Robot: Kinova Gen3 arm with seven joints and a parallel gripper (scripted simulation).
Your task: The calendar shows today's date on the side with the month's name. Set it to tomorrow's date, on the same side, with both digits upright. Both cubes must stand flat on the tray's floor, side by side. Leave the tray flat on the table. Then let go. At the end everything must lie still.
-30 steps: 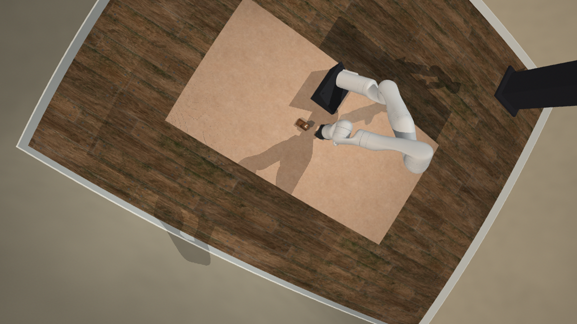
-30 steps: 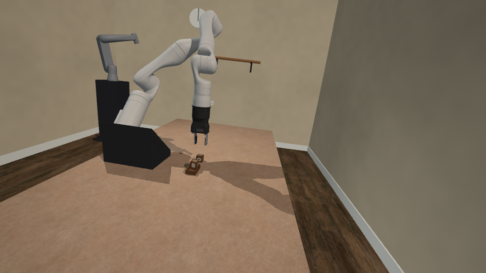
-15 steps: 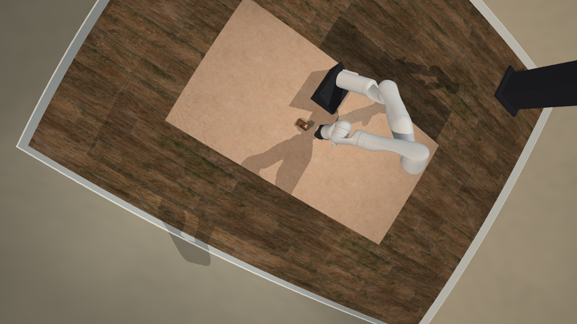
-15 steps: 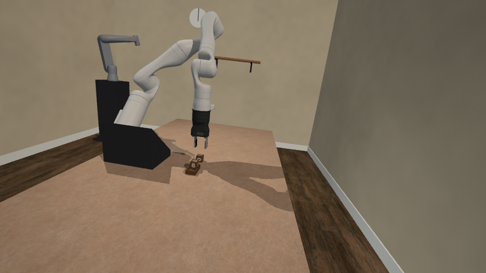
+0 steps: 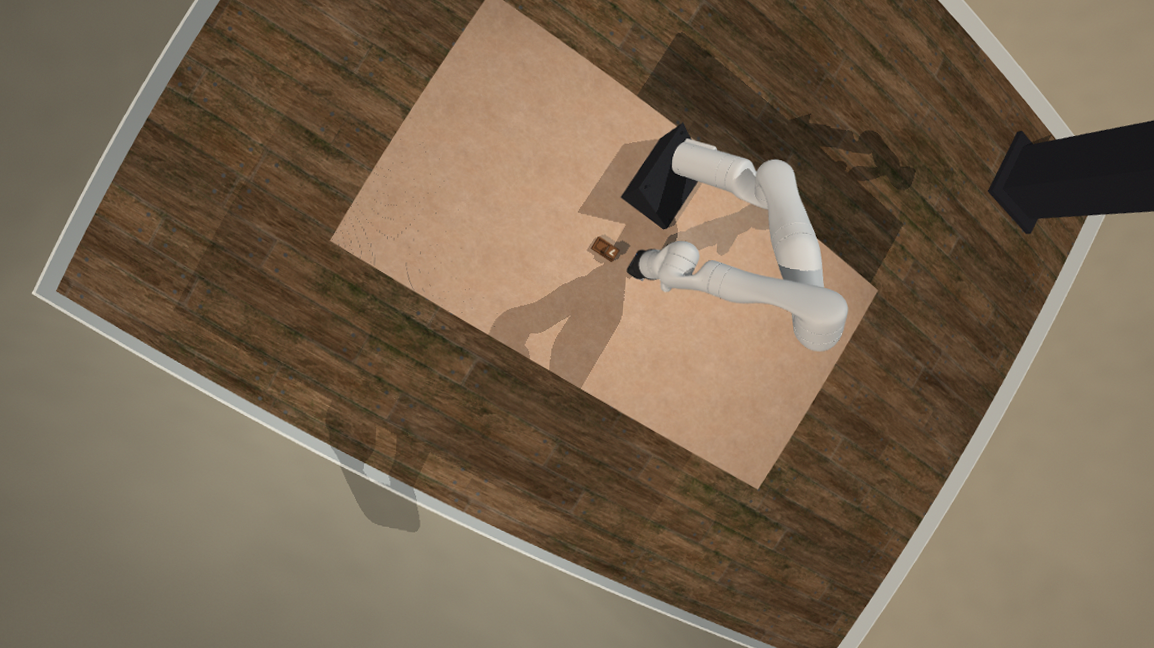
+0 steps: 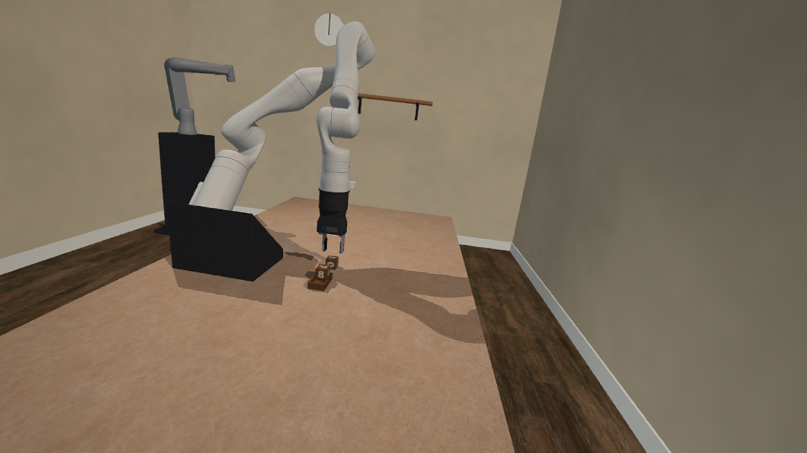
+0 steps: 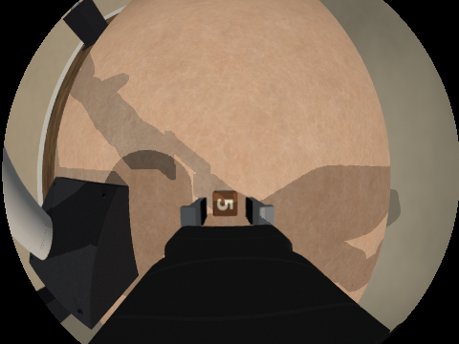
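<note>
The brown cube lies 5 cm below my hand. The rest, counted from my hand: dark wooden tray 11 cm to the right, 6 cm below.
</note>
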